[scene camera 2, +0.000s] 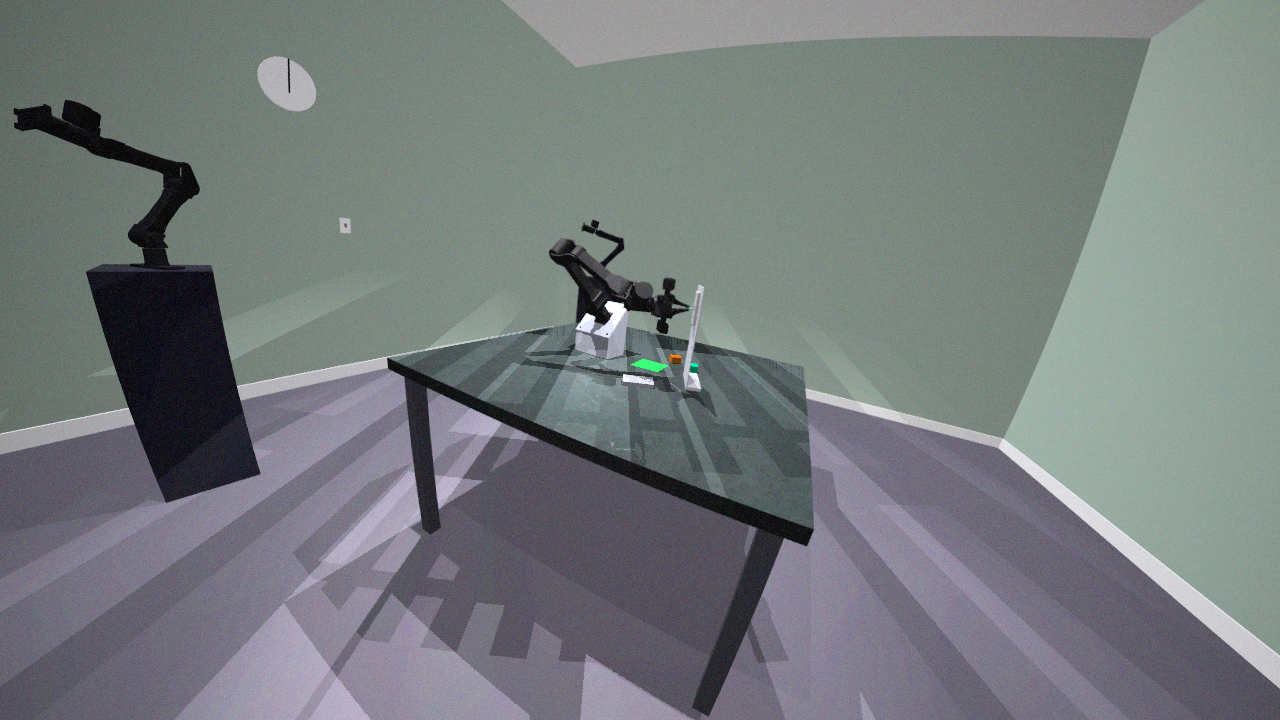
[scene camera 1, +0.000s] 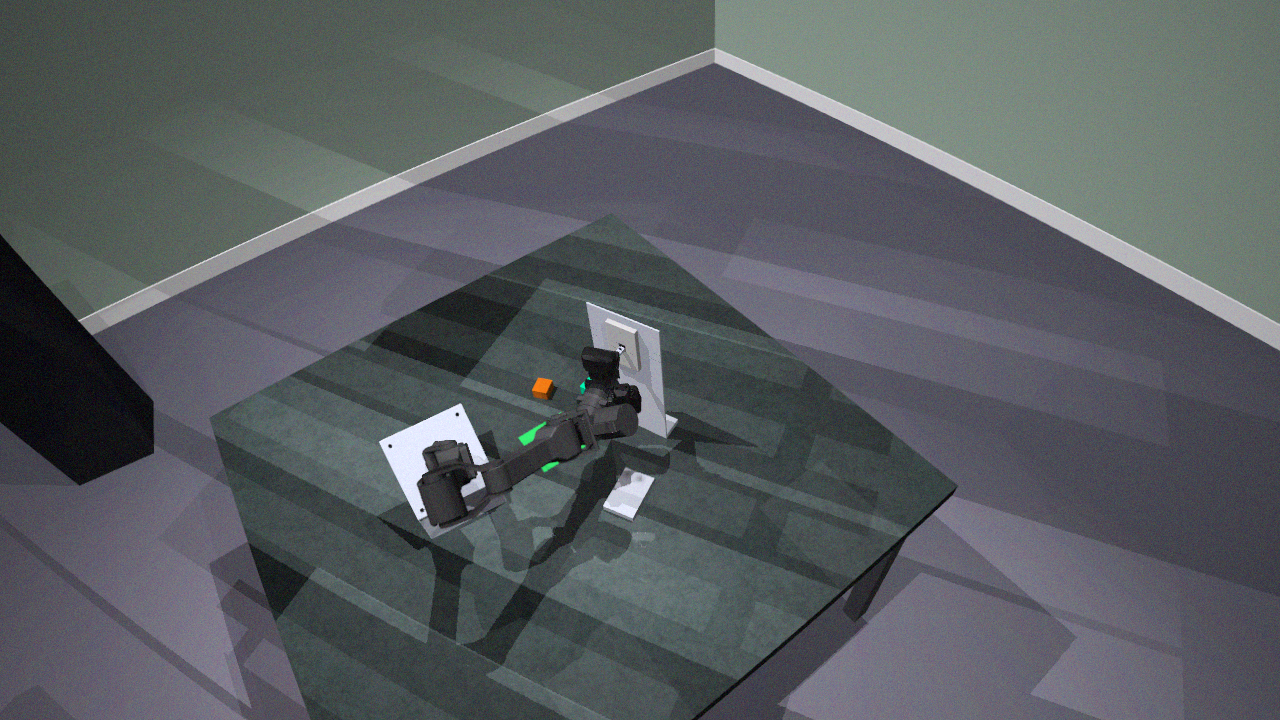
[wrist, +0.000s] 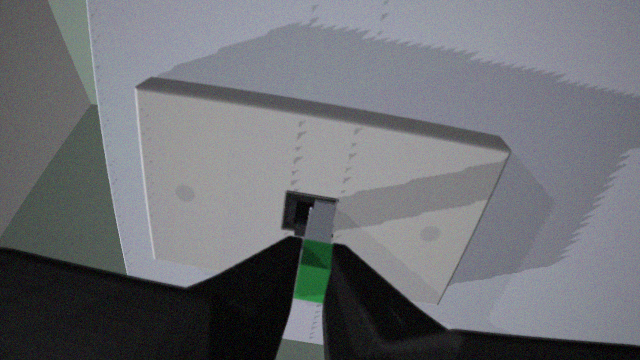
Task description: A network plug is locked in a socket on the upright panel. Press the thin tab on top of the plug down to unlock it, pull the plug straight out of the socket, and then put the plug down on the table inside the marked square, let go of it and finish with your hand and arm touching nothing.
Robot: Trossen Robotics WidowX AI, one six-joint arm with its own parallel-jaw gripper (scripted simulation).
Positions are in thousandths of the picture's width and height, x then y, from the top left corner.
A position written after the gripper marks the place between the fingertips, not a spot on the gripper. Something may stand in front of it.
In view: the gripper (scene camera 1: 482,491), a network plug (wrist: 493,721), a flat grey plate (scene camera 1: 493,683) and an upright socket panel (scene camera 1: 500,506).
The gripper is seen too in scene camera 2 (scene camera 2: 539,428) and in the wrist view (wrist: 491,710). The upright socket panel also shows in scene camera 2 (scene camera 2: 540,528) and in the wrist view (wrist: 746,451). The wrist view does not show the flat grey plate: it is out of frame.
